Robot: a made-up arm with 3 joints. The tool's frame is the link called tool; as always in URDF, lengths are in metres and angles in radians. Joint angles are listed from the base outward. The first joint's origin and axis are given. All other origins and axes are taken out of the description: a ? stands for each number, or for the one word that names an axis. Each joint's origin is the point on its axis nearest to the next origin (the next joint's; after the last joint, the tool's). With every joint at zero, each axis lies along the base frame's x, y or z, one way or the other. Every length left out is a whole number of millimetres.
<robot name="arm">
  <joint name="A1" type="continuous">
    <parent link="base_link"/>
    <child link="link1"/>
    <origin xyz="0 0.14 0.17" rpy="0 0 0"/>
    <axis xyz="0 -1 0"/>
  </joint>
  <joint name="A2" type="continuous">
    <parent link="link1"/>
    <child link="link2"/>
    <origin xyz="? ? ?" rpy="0 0 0"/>
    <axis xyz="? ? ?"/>
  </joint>
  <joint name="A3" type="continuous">
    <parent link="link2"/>
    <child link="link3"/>
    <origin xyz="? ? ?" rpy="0 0 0"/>
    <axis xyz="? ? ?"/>
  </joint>
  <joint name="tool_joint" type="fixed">
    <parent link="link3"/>
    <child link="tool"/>
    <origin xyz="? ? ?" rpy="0 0 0"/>
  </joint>
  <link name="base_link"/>
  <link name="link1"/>
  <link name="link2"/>
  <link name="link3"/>
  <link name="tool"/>
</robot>
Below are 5 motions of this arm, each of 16 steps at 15 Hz.
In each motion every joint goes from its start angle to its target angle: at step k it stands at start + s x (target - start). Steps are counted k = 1, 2, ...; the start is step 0. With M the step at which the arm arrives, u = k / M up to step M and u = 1 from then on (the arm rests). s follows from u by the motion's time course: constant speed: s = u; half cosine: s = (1 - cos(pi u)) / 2; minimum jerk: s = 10 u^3 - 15 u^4 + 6 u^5.
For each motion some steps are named. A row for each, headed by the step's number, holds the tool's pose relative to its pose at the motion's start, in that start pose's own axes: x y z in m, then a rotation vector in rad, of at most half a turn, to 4 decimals.
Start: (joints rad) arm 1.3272 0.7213 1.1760
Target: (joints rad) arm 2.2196 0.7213 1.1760
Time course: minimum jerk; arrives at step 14
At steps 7, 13, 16:
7: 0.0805 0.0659 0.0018 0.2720 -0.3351 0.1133
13: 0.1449 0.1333 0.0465 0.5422 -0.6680 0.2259
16: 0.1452 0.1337 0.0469 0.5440 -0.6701 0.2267

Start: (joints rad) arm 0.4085 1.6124 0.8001
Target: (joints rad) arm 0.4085 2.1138 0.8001
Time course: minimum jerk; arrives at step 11
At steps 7, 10, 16:
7: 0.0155 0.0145 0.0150 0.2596 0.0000 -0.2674
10: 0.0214 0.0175 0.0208 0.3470 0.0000 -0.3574
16: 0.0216 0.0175 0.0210 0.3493 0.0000 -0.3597

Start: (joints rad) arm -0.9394 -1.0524 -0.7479
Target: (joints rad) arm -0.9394 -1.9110 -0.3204
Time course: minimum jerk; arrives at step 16
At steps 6, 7, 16:
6: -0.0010 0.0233 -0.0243 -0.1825 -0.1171 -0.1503
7: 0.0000 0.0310 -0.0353 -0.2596 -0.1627 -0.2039
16: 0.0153 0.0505 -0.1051 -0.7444 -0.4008 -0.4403

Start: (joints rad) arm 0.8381 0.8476 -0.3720
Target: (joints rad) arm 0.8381 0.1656 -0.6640
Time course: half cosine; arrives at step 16
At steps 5, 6, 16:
5: 0.0099 0.0141 -0.0011 -0.1393 0.0648 -0.0596
6: 0.0140 0.0195 -0.0023 -0.1925 0.0898 -0.0853
16: 0.0536 0.0560 -0.0241 -0.5946 0.2806 -0.3389

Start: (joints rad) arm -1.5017 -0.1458 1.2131
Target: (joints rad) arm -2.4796 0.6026 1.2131
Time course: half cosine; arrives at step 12
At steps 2, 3, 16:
2: -0.0141 0.0073 0.0079 0.0249 0.0650 -0.0442
3: -0.0298 0.0156 0.0185 0.0505 0.1427 -0.0979
16: -0.1174 0.0768 0.1697 0.0284 0.9736 -0.7225

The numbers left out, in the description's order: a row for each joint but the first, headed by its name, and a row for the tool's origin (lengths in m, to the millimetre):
A2: xyz 0.34 0 -0.07, axis 1 0 0
A3: xyz 0 0.05 -0.04, axis 0 -1 0
tool: xyz -0.11 0 0.1

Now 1 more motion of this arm.
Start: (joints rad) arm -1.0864 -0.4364 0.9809
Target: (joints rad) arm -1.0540 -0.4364 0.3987
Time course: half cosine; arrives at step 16
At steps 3, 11, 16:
3: 0.0057 -0.0002 0.0052 -0.0009 0.0466 -0.0007
11: 0.0599 -0.0021 0.0385 -0.0074 0.4300 -0.0078
16: 0.0794 -0.0028 0.0452 -0.0088 0.5528 -0.0107

